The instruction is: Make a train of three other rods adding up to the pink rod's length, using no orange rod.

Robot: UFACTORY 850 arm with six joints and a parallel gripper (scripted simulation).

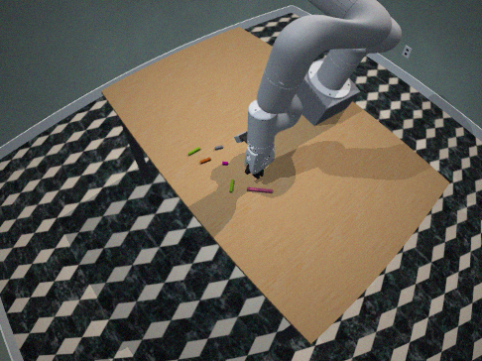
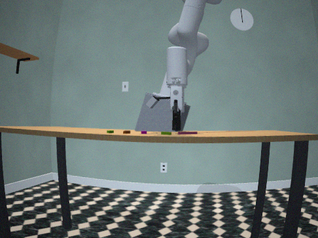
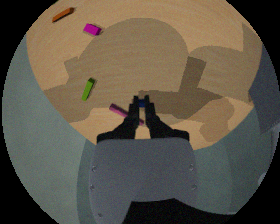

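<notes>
The blue rod is 2 cm below my hand. The rest, counted from my hand: magenta rod 6 cm ahead, 12 cm to the right, 3 cm below; pink rod 3 cm ahead, 5 cm to the left, 3 cm below; grey rod 4 cm ahead, 19 cm to the right, 3 cm below.
</notes>
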